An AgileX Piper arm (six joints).
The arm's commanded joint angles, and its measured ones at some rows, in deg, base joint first. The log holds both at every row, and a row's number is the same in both.
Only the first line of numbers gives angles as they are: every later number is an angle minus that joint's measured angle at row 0.
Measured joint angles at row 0: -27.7, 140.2, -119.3, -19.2, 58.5, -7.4
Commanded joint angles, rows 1 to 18: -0.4, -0.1, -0.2, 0.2, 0.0, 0.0; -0.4, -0.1, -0.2, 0.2, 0.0, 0.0; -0.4, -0.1, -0.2, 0.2, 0.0, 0.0; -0.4, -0.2, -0.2, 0.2, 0.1, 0.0; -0.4, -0.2, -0.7, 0.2, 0.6, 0.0; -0.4, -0.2, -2.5, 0.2, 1.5, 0.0; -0.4, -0.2, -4.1, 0.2, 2.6, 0.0; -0.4, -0.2, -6.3, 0.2, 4.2, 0.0; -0.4, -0.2, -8.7, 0.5, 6.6, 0.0; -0.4, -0.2, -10.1, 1.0, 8.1, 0.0; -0.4, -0.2, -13.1, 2.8, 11.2, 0.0; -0.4, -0.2, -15.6, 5.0, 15.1, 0.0; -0.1, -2.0, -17.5, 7.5, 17.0, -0.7; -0.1, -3.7, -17.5, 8.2, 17.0, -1.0; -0.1, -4.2, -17.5, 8.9, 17.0, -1.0; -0.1, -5.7, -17.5, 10.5, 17.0, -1.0; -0.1, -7.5, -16.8, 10.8, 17.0, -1.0; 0.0, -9.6, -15.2, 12.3, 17.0, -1.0
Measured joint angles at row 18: 0.0, -6.5, -16.8, 10.7, 11.1, -0.4
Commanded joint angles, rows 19 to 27: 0.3, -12.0, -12.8, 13.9, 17.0, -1.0; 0.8, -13.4, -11.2, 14.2, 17.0, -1.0; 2.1, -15.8, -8.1, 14.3, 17.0, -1.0; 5.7, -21.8, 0.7, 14.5, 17.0, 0.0; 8.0, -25.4, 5.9, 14.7, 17.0, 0.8; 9.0, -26.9, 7.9, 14.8, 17.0, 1.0; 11.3, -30.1, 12.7, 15.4, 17.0, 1.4; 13.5, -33.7, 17.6, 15.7, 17.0, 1.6; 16.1, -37.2, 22.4, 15.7, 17.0, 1.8
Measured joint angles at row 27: 13.3, -32.4, 16.9, 15.5, 11.0, 1.3
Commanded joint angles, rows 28 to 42: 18.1, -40.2, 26.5, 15.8, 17.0, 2.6; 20.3, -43.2, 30.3, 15.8, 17.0, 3.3; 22.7, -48.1, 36.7, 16.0, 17.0, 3.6; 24.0, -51.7, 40.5, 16.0, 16.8, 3.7; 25.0, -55.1, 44.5, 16.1, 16.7, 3.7; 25.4, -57.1, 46.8, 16.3, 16.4, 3.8; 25.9, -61.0, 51.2, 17.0, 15.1, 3.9; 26.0, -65.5, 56.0, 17.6, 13.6, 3.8; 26.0, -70.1, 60.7, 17.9, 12.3, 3.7; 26.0, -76.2, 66.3, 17.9, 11.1, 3.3; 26.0, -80.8, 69.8, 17.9, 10.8, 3.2; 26.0, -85.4, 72.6, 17.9, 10.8, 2.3; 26.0, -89.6, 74.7, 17.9, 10.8, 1.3; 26.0, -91.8, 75.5, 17.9, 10.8, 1.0; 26.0, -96.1, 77.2, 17.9, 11.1, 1.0
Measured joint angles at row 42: 25.9, -90.7, 74.9, 17.9, 11.0, 1.8
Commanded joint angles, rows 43 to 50: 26.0, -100.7, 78.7, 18.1, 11.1, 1.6; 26.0, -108.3, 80.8, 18.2, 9.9, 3.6; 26.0, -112.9, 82.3, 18.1, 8.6, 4.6; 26.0, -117.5, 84.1, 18.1, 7.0, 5.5; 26.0, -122.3, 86.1, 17.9, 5.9, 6.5; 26.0, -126.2, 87.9, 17.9, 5.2, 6.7; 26.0, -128.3, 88.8, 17.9, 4.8, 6.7; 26.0, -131.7, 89.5, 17.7, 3.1, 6.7
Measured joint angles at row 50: 25.9, -127.3, 88.2, 18.1, 5.8, 6.3
